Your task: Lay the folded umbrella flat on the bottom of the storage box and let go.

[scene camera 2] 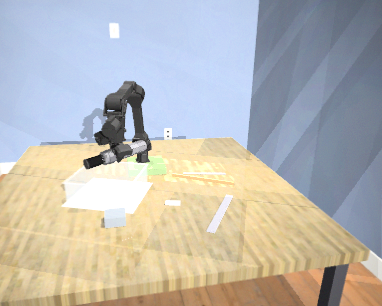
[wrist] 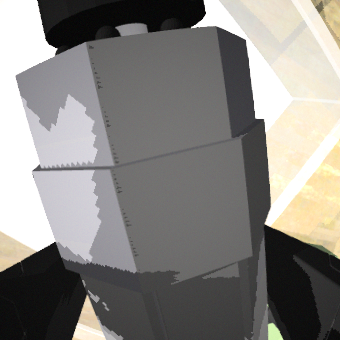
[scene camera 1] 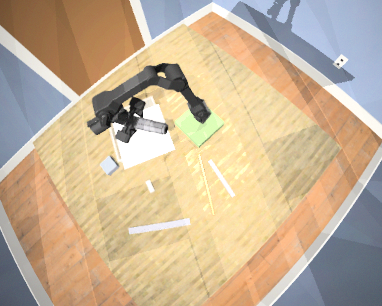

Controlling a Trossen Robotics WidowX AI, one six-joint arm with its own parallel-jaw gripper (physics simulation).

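Places are measured from the arm's base along level axes (x ahead, y left, z up), in centimetres.
Pixels of known places: gripper, fingertip midpoint: [scene camera 2: 115, 158] [wrist: 172, 233] [scene camera 1: 139, 123]; arm's base, link origin: [scene camera 2: 142, 160] [scene camera 1: 201, 116].
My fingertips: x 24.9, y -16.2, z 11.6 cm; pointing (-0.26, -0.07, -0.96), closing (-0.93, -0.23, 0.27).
Observation:
Ahead of a thing's pixels: the offset from my fingertips to its top centre.
My gripper [scene camera 1: 131, 121] [scene camera 2: 119, 152] [wrist: 172, 233] is shut on the folded umbrella @[dx +0.3, dy +0.4, dz +5.5 cm] [scene camera 1: 150, 125] [scene camera 2: 138, 147] [wrist: 175, 200], a thick grey bundle with a black end. In the scene camera 2 view the umbrella is tilted, its black end at the left and lower than the grey end. It hangs above the white storage box @[dx +2.0, dy -3.4, dz -5.2 cm] [scene camera 1: 145, 150] [scene camera 2: 107, 195] [wrist: 20, 210], which has clear walls and a white bottom. In the wrist view the umbrella fills the middle and hides much of the box, with a dark finger at each lower side.
A green slab [scene camera 1: 200, 134] [scene camera 2: 156, 166] lies by the arm's base, beside the box. A grey block @[dx +25.3, dy -4.1, dz -11.3 cm] [scene camera 1: 109, 165] [scene camera 2: 114, 218] and a small white block @[dx +18.8, dy +19.2, dz -13.7 cm] [scene camera 1: 150, 186] [scene camera 2: 172, 203] lie nearby. Farther off are a pale strip @[dx +30.4, dy +35.1, dz -14.6 cm] [scene camera 1: 159, 226] [scene camera 2: 220, 214], a thin white strip @[dx -6.6, dy +43.3, dz -14.7 cm] [scene camera 1: 221, 178] and a wooden stick @[dx +0.3, dy +39.4, dz -13.7 cm] [scene camera 1: 206, 185].

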